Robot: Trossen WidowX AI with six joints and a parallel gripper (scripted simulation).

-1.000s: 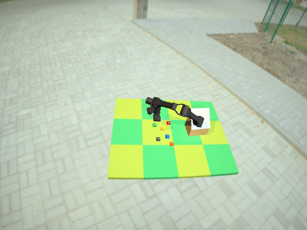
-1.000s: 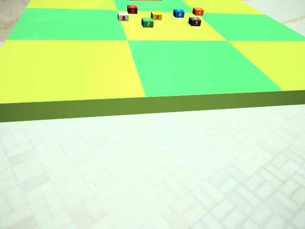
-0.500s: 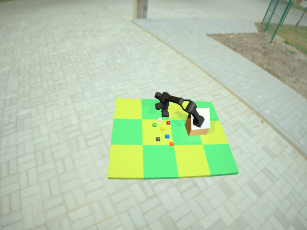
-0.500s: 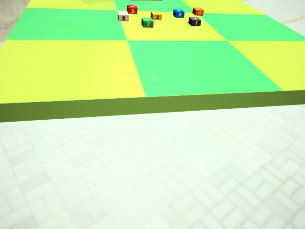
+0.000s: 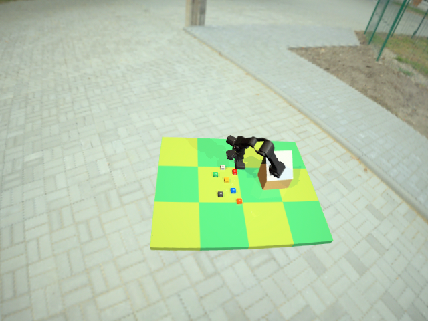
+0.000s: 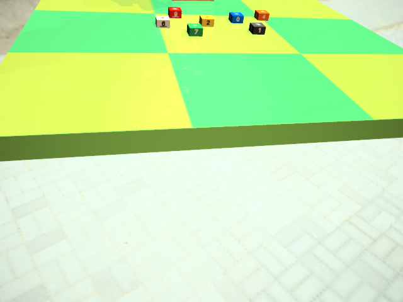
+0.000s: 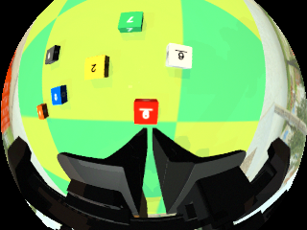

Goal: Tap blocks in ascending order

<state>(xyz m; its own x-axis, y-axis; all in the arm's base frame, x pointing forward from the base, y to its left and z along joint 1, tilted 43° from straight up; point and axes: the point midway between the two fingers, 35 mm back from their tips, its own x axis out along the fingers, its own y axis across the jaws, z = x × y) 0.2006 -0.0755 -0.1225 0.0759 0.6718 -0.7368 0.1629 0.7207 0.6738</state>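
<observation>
The red block lies 6 cm below my gripper tip. Round my gripper tip: yellow block: 8 cm ahead, 6 cm to the left, 6 cm below; green block: 14 cm ahead, 1 cm to the left, 6 cm below; white block: 8 cm ahead, 5 cm to the right, 6 cm below.
</observation>
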